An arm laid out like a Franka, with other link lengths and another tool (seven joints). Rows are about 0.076 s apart.
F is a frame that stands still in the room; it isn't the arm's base.
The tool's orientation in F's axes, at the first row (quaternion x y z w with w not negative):
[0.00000 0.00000 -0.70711 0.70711]
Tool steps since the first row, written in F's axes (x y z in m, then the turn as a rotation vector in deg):
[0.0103 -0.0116 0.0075 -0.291 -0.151 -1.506]
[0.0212 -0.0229 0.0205 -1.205 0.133 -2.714]
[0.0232 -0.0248 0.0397 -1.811 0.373 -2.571]
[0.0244 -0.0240 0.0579 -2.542 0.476 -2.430]
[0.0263 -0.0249 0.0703 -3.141 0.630 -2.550]
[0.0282 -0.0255 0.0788 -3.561 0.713 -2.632]
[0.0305 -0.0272 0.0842 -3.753 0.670 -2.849]
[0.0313 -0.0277 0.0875 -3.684 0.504 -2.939]
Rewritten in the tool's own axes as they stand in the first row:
[0.0116 0.0103 0.0075 0.151 -0.291 -1.506]
[0.0229 0.0212 0.0205 -0.133 -1.205 -2.714]
[0.0248 0.0232 0.0397 -0.373 -1.811 -2.571]
[0.0240 0.0244 0.0579 -0.476 -2.542 -2.430]
[0.0249 0.0263 0.0703 -0.630 -3.141 -2.550]
[0.0255 0.0282 0.0788 -0.713 -3.561 -2.632]
[0.0272 0.0305 0.0842 -0.670 -3.753 -2.849]
[0.0277 0.0313 0.0875 -0.504 -3.684 -2.939]

